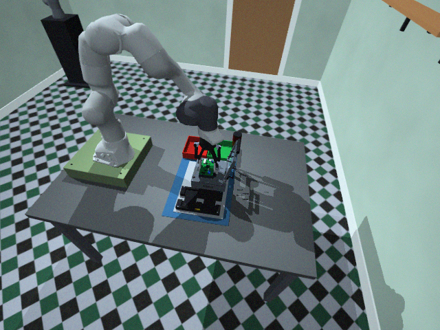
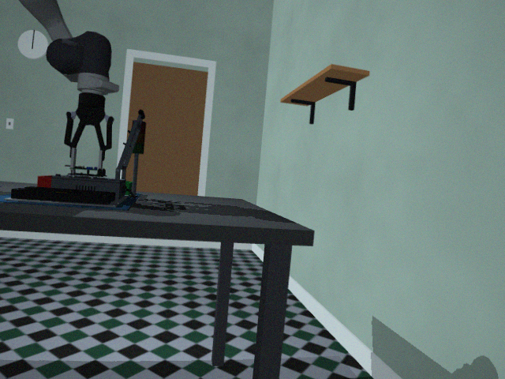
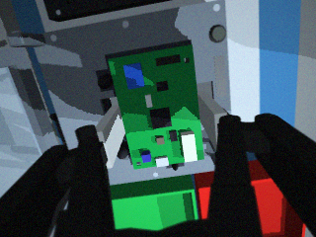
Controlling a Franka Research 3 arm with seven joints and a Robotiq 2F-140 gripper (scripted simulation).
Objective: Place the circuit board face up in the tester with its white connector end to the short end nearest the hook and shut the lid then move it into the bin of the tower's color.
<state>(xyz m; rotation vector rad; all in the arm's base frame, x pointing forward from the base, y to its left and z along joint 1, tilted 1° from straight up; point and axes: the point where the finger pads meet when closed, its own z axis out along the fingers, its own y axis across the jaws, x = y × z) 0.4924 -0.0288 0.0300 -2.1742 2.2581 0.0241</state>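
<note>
My hand is 2 cm above the green circuit board. Also, from my hand: tester lid: 13 cm ahead, 8 cm above; then tester plate: 1 cm ahead, 1 cm to the left, 4 cm below; then black latch hook: 6 cm behind, 6 cm to the left, 2 cm below.
</note>
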